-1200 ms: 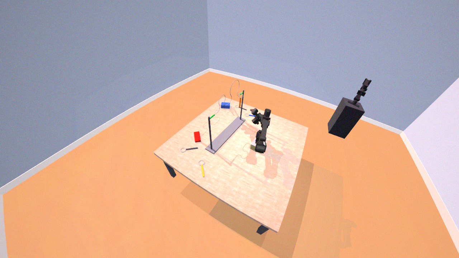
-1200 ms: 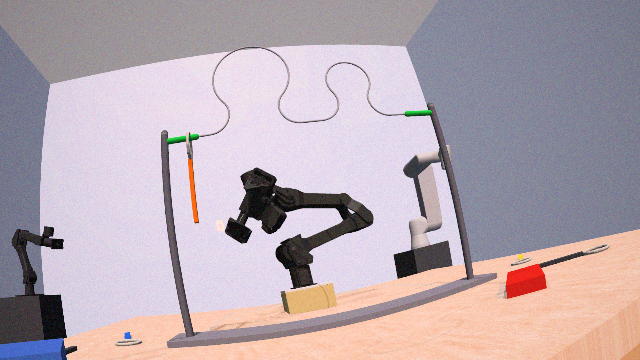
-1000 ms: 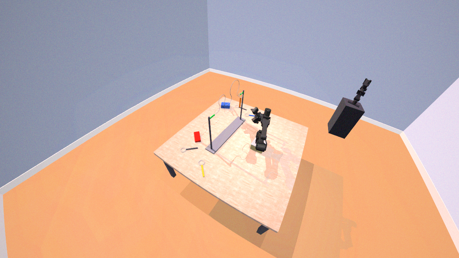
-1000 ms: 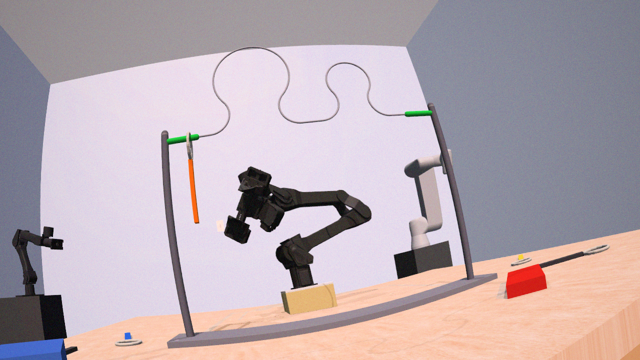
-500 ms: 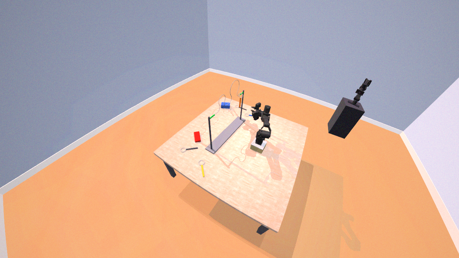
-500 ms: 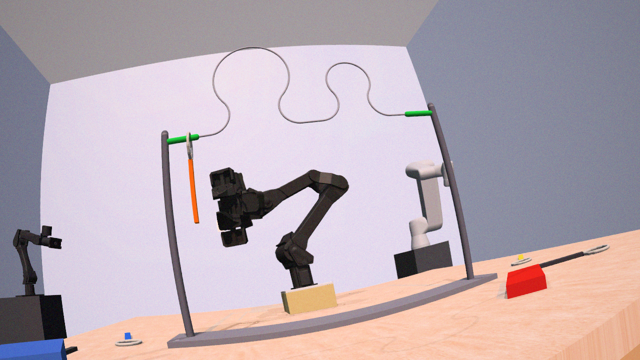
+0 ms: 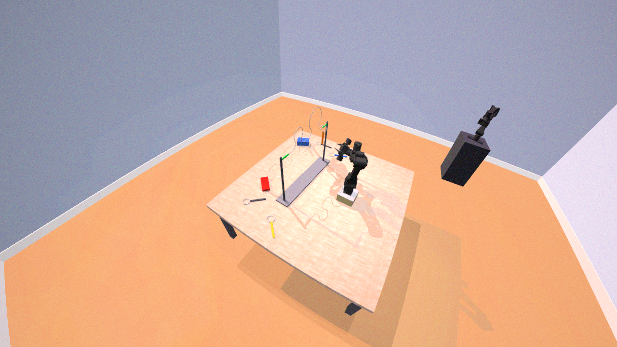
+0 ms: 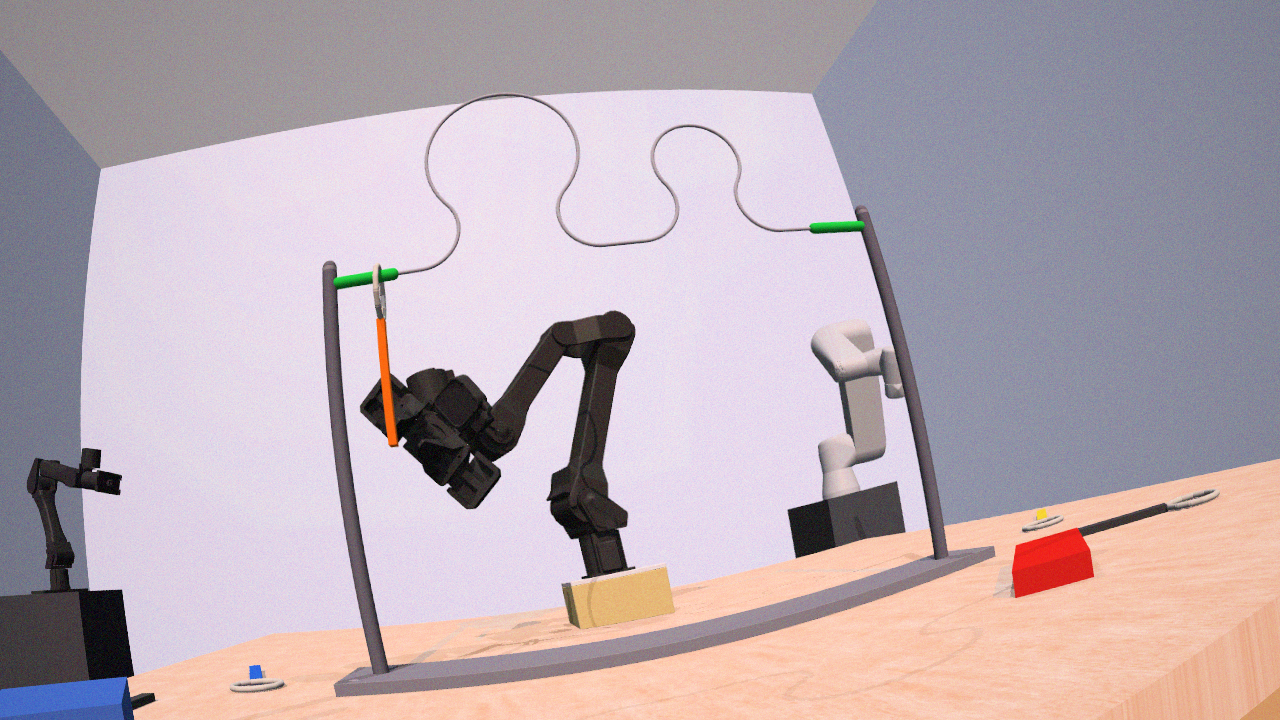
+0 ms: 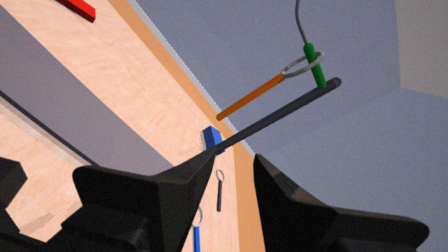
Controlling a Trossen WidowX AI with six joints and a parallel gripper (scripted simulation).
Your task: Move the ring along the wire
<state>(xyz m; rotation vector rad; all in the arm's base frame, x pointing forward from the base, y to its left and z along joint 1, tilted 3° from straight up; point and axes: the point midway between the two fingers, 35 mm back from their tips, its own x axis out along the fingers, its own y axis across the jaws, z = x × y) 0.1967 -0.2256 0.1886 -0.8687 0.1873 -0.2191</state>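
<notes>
The wire rig is 220 mm to the left of my gripper tip, 140 mm ahead of it and 40 mm above it. The rest, counted from my gripper tip: orange-handled ring 120 mm ahead, 70 mm above, 20 mm to the right; blue block 410 mm ahead, 230 mm to the right, 230 mm below; blue-handled ring 250 mm below, 220 mm to the right, 40 mm ahead.
</notes>
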